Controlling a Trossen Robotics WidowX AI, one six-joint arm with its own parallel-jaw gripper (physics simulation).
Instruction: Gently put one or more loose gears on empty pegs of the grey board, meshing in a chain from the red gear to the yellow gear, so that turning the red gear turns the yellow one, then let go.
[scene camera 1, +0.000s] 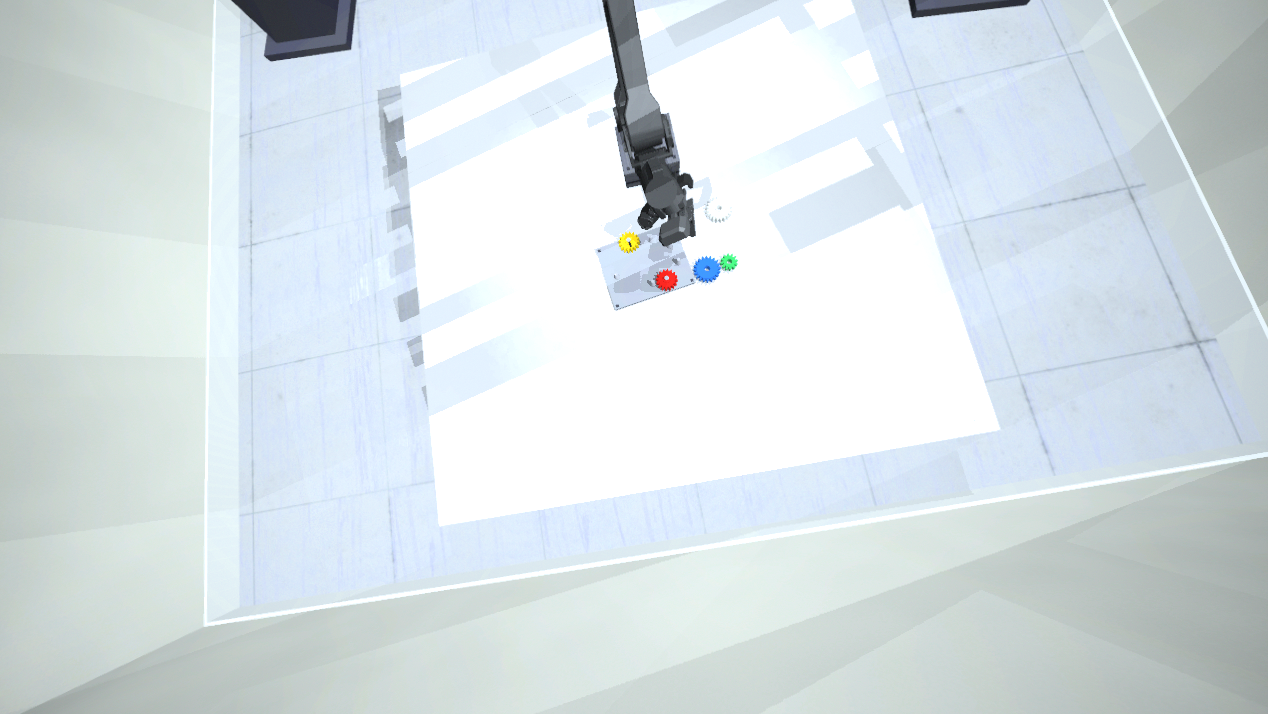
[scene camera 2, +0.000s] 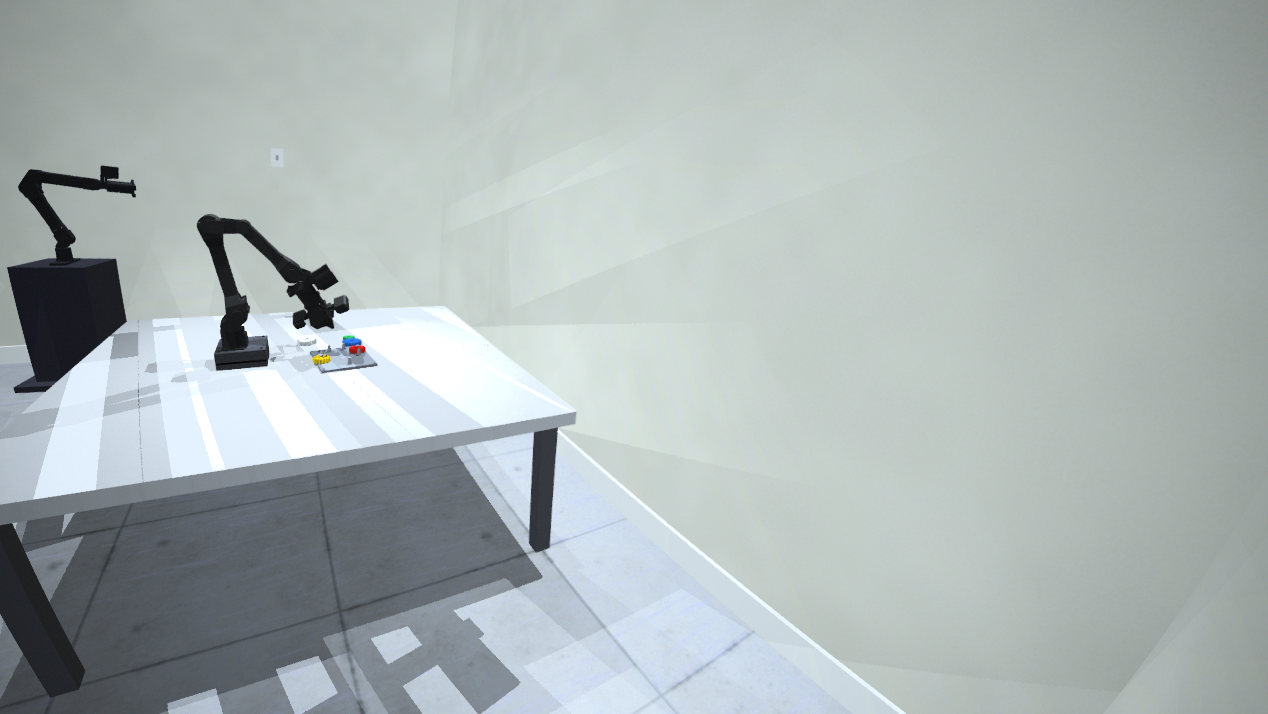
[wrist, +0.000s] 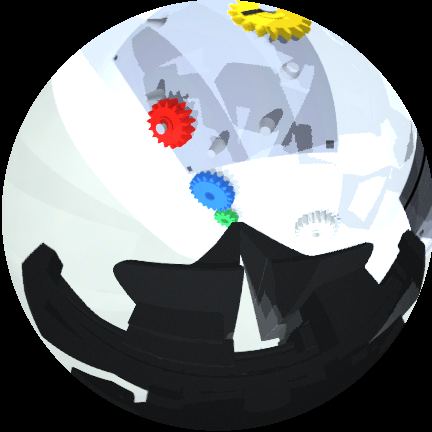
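Seen in the pictures: gripper, fingertip midpoint: (scene camera 1: 694, 236) (scene camera 2: 333, 327) (wrist: 236, 227); arm's base, link origin: (scene camera 2: 235, 346).
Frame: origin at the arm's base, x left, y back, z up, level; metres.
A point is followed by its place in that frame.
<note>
The grey board (scene camera 1: 623, 292) @[x -0.052, y -0.382, z -0.048 m] (scene camera 2: 364, 363) @[x -0.068, y -0.385, z -0.048 m] (wrist: 250, 86) @[x 0.037, y -0.279, z -0.048 m] lies on the white table. The yellow gear (scene camera 1: 629, 242) @[x -0.030, y -0.260, z -0.030 m] (scene camera 2: 321, 359) @[x -0.050, y -0.255, z -0.035 m] (wrist: 268, 17) sits on its far left peg and the red gear (scene camera 1: 667, 279) @[x 0.059, y -0.364, z -0.026 m] (scene camera 2: 357, 349) (wrist: 171, 123) @[x 0.057, y -0.349, z -0.032 m] on its near right peg. Several pegs between them are bare, such as one peg (wrist: 268, 120) @[x 0.064, y -0.267, z -0.039 m]. A blue gear (scene camera 1: 706, 269) @[x 0.160, y -0.332, z -0.054 m] (scene camera 2: 351, 342) @[x 0.135, y -0.337, z -0.039 m] (wrist: 211, 192) @[x 0.150, y -0.333, z -0.039 m] and a small green gear (scene camera 1: 729, 262) @[x 0.218, y -0.320, z -0.055 m] (wrist: 225, 217) @[x 0.201, y -0.320, z -0.039 m] lie on the table right of the board. A white gear (scene camera 1: 716, 211) @[x 0.191, y -0.189, z -0.041 m] (wrist: 316, 225) @[x 0.180, y -0.189, z -0.041 m] lies farther back. My gripper (scene camera 1: 665, 225) (scene camera 2: 314, 318) @[x 0.124, y -0.281, z 0.019 m] (wrist: 236, 227) @[x 0.124, y -0.281, z 0.019 m] is shut and empty, above the board's back edge.
The table (scene camera 1: 702, 397) @[x 0.127, y -0.650, z -0.056 m] (scene camera 2: 433, 397) @[x -0.354, y -0.571, z -0.056 m] is white with a dark leg (scene camera 2: 544, 489) at its corner. The arm (scene camera 1: 631, 85) @[x 0.010, y -0.146, z 0.285 m] reaches in from the back. Dark panels (scene camera 1: 313, 24) stand beyond the table's far corners.
</note>
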